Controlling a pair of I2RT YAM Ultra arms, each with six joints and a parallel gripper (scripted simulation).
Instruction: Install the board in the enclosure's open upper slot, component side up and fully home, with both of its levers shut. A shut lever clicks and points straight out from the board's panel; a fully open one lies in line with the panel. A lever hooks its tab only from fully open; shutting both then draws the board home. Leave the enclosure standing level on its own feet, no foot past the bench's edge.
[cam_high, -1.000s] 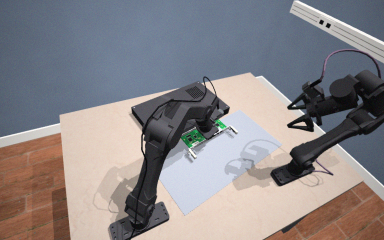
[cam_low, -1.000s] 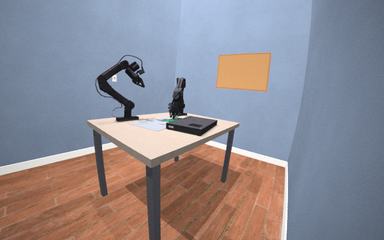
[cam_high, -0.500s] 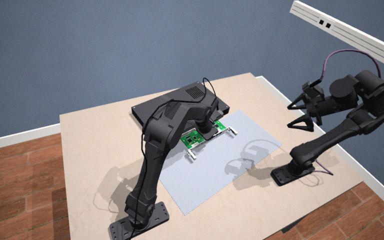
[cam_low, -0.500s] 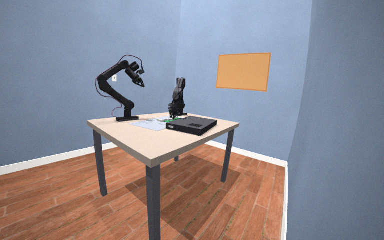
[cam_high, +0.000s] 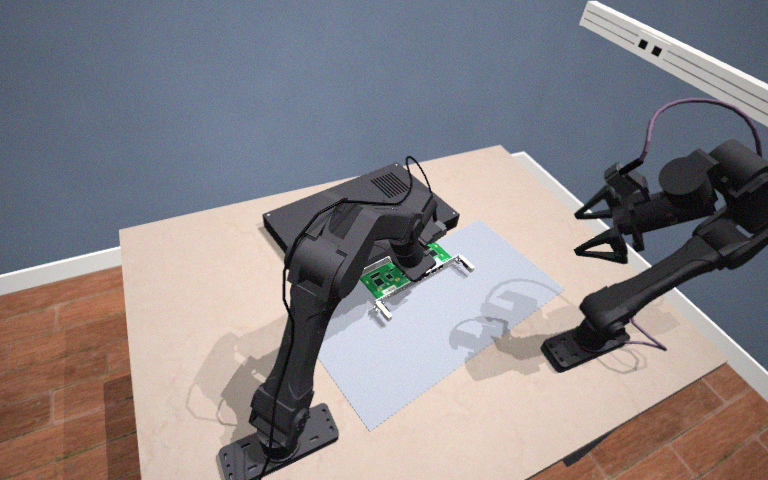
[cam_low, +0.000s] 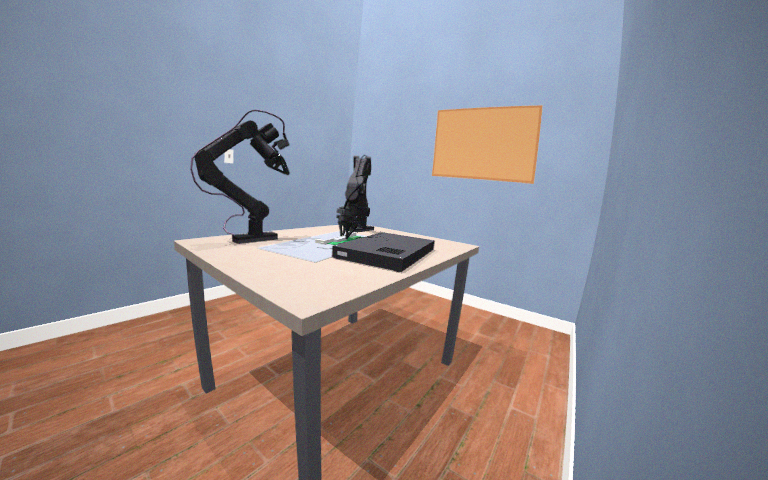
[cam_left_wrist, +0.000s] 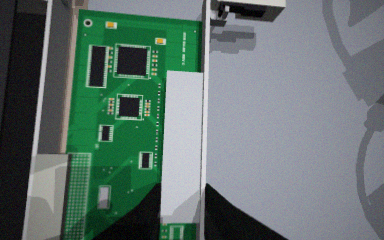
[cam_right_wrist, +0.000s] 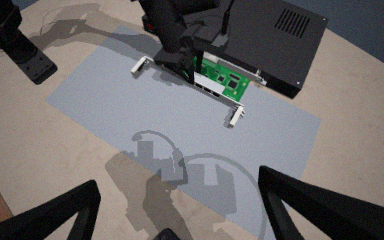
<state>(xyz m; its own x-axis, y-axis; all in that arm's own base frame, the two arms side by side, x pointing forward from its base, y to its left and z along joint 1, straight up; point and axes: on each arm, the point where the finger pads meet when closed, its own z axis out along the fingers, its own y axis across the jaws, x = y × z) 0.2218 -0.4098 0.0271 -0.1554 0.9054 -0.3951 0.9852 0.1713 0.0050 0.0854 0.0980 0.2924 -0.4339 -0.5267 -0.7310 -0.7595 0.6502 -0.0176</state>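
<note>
My left hand is 7 cm past the mat, 3 cm to the left of it and 5 cm above it. Round my left hand: black enclosure (19 cm ahead, 5 cm to the left, 1 cm below).
</note>
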